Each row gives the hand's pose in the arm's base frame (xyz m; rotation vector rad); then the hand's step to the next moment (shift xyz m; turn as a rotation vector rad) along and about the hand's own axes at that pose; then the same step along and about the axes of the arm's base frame.
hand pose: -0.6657 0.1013 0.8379 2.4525 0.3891 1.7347
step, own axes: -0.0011 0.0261 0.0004 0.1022 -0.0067 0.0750
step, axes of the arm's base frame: 0.0038 -0.0254 0.0051 0.1015 0.0384 0.0659
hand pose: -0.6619 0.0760 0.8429 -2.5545 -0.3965 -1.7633
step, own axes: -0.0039 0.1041 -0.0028 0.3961 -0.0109 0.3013
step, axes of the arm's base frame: 0.0184 -0.1020 0.0112 0.4062 0.1358 0.2536
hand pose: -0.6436 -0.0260 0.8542 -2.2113 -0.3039 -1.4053
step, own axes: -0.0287 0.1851 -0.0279 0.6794 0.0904 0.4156
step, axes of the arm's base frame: 0.0466 -0.1698 -0.0697 0.6655 0.0875 0.4382
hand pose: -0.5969 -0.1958 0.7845 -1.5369 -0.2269 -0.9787
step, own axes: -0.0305 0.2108 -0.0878 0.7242 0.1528 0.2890
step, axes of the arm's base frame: 0.0780 -0.1177 -0.1820 0.6774 -0.0576 0.4113
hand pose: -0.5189 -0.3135 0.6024 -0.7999 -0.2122 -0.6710
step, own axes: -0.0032 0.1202 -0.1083 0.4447 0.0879 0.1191
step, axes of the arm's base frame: 0.0655 -0.0160 -0.1471 0.4081 -0.0805 0.2159
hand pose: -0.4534 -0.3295 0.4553 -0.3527 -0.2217 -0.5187
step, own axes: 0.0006 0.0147 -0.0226 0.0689 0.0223 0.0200
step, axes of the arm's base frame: 0.0108 0.0030 -0.0245 0.0676 -0.0048 0.0325
